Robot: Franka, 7 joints.
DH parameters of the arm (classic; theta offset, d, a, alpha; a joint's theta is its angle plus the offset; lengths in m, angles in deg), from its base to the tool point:
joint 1: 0 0.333 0 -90
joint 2: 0 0 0 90
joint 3: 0 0.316 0.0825 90
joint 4: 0 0 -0.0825 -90
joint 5: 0 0.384 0 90
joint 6: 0 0 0.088 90
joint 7: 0 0.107 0 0
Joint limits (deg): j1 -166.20..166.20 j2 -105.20..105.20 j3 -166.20..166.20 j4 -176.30..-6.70 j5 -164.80..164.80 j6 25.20..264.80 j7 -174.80..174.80
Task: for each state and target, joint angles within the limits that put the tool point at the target. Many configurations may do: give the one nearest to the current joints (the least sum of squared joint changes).
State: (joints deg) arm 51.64 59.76 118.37 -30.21 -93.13 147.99 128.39
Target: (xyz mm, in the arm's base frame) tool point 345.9 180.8 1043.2
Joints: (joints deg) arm 28.82 37.01 124.85 -6.70 -91.60 186.70 128.39
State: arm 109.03 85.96 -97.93 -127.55 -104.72 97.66 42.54
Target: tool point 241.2 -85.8 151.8
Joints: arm 97.99 67.01 -53.30 -170.96 -102.97 123.79 42.54
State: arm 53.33 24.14 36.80 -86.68 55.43 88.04 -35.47
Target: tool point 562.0 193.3 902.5
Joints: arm 9.86 15.88 6.90 -46.66 59.03 118.60 -35.47
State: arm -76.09 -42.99 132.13 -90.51 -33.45 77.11 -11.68
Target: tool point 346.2 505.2 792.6
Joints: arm -79.42 -24.38 122.87 -55.37 -40.51 96.01 -11.68
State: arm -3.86 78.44 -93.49 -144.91 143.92 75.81 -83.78
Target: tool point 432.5 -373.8 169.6
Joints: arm 21.30 77.46 -74.81 -124.44 143.33 71.06 -83.78
